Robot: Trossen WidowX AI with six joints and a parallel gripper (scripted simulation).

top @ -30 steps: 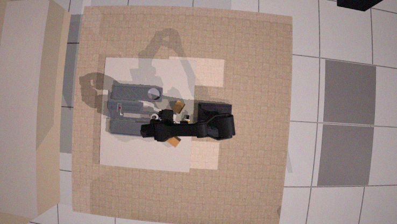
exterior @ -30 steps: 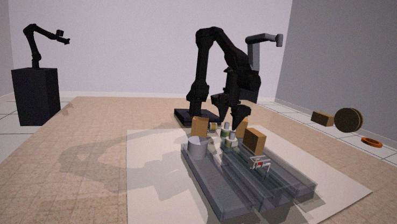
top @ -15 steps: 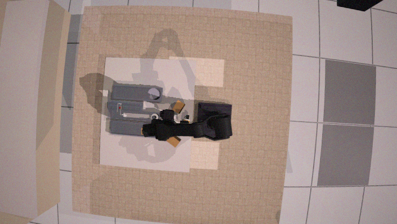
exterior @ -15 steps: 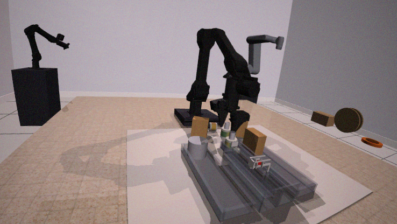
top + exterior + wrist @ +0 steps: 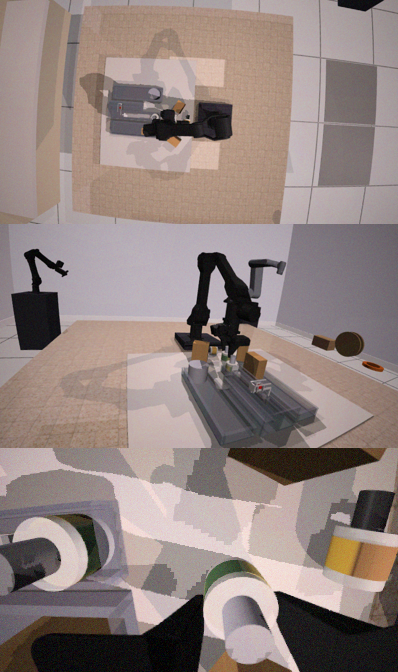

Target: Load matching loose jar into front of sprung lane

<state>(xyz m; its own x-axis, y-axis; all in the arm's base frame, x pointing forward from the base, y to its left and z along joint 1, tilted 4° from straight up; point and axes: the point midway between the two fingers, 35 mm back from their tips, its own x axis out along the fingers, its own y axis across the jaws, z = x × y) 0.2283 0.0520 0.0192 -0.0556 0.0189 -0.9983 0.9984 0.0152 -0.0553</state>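
Now: the brown box 120 mm ahead of my gripper tip, 40 mm to the left of it and 10 mm above it. The rest, counted from my gripper tip: red mark (280 mm ahead, 70 mm to the right, 40 mm above); then grey lane (250 mm ahead, 60 mm to the right, 10 mm below); then grey cylinder (160 mm to the right, 110 mm ahead).
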